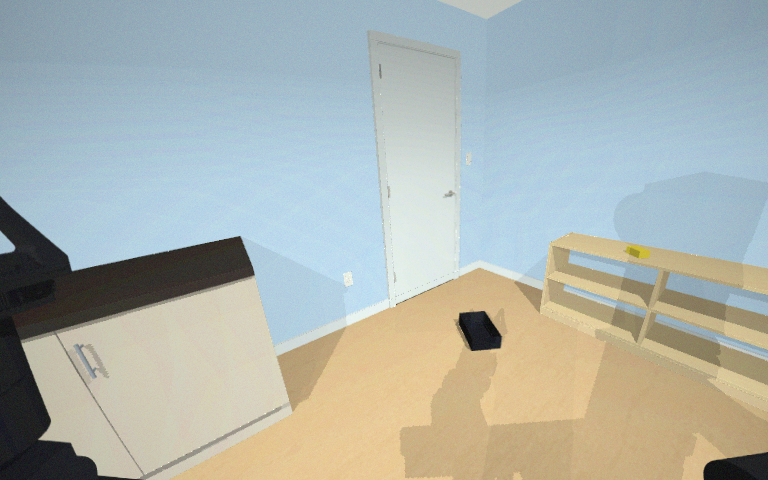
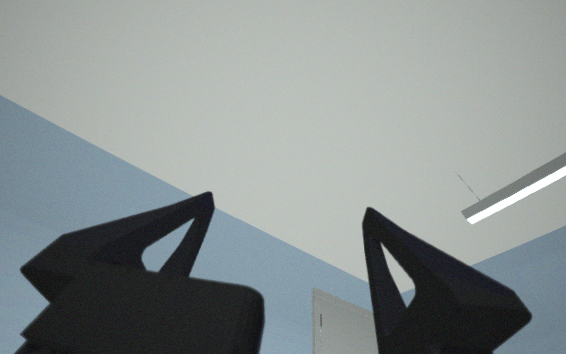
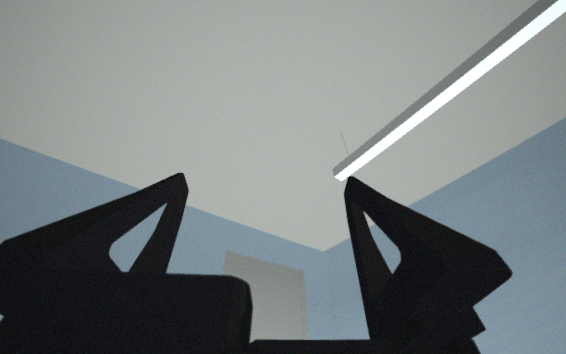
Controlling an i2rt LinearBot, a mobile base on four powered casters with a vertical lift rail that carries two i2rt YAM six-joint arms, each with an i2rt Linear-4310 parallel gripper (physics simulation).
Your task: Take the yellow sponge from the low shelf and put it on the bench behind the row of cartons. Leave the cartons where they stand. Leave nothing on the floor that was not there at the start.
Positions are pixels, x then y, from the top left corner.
Scene:
my right gripper: image 3 266,183; not seen in image 1 (out of frame); not seen in image 2 (out of frame)
open box: image 1 481,334; not seen in image 2 (out of frame); not seen in image 3 (out of frame)

